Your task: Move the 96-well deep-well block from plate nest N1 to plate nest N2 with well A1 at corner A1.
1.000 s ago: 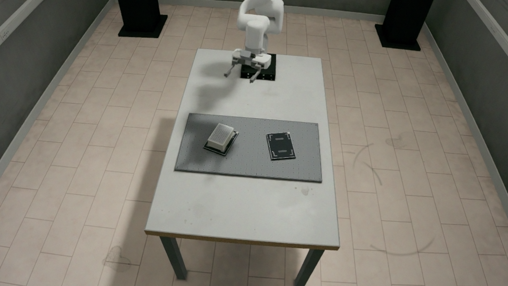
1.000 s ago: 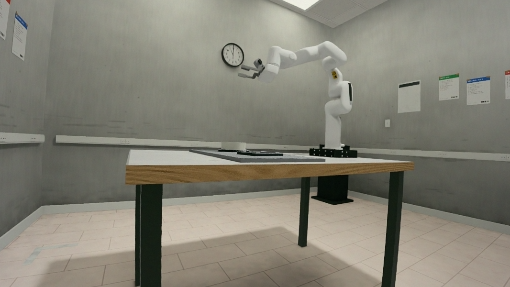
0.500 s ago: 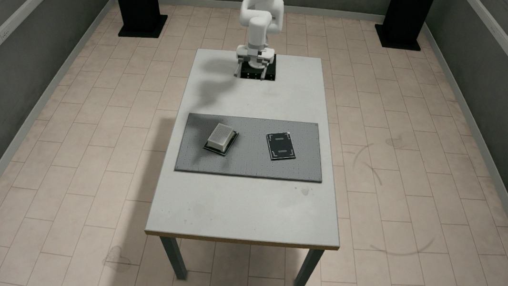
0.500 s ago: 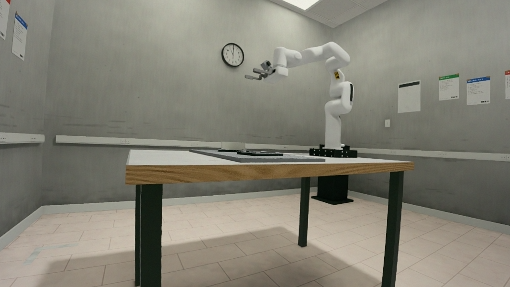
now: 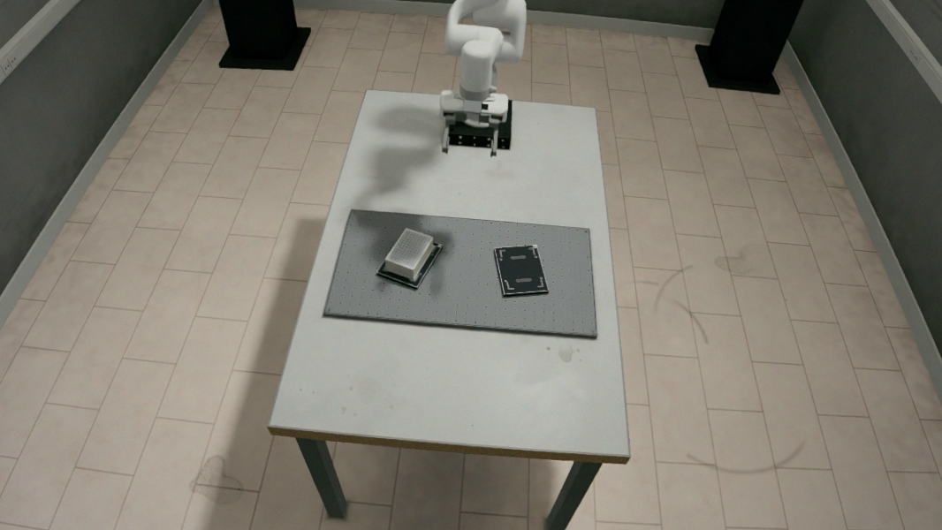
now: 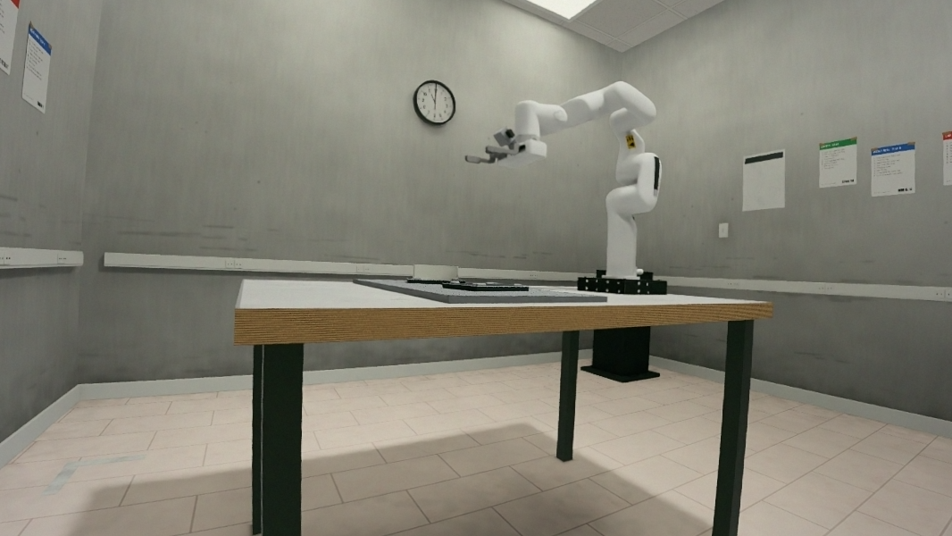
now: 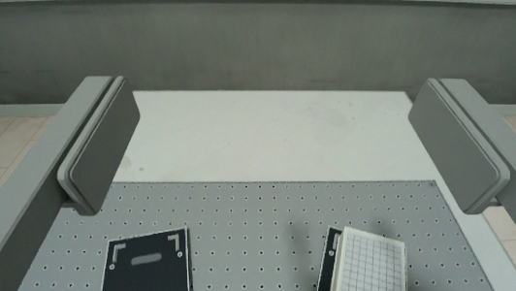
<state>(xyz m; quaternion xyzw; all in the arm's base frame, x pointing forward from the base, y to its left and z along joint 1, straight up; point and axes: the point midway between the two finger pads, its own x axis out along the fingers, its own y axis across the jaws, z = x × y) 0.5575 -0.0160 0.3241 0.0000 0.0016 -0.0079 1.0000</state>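
Right now the white 96-well deep-well block is 6 cm ahead of my hand, 14 cm to the right of it and 33 cm below it. From my hand the other things lie so: grey perforated baseplate (7 cm ahead, 1 cm to the left, 37 cm below).
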